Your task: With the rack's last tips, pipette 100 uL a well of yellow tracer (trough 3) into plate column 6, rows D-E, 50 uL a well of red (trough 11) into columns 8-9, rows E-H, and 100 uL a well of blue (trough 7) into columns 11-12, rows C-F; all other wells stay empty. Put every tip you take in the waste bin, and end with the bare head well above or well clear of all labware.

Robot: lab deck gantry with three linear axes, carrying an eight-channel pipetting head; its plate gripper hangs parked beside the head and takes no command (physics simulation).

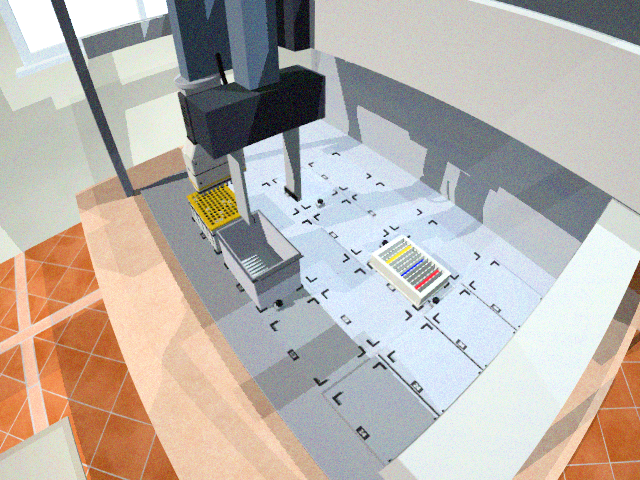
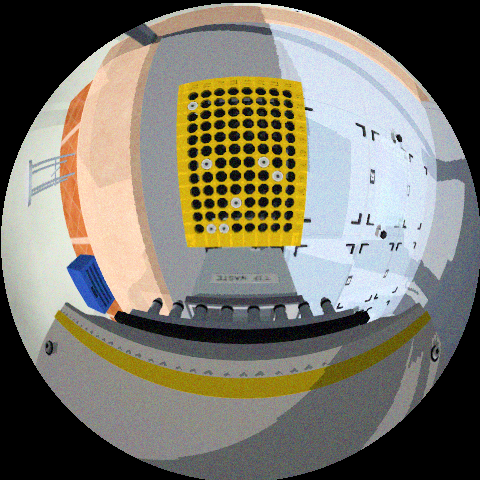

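My pipetting head (image 1: 206,167) (image 2: 240,336) hangs low over the back part of the yellow tip rack (image 1: 212,226) (image 2: 187,210). Its nozzles (image 2: 253,312) look bare. The rack is mostly empty holes; several scattered pale tips (image 2: 235,202) remain. The grey waste bin (image 1: 279,279) (image 2: 245,262) stands beside the rack, with pale stripes inside. The white trough rack (image 1: 395,281) holds yellow (image 1: 399,254), blue (image 1: 412,267) and red (image 1: 427,279) troughs. My parked plate gripper (image 1: 271,206) is open, its two paddles apart with nothing between them. The plate cannot be made out.
The dark gripper block (image 1: 268,116) hangs beside the head, and its near paddle (image 1: 239,186) comes down in front of the bin's back edge. Small black posts (image 1: 320,202) (image 2: 383,234) stand on the deck. A blue box (image 2: 90,282) lies outside the deck.
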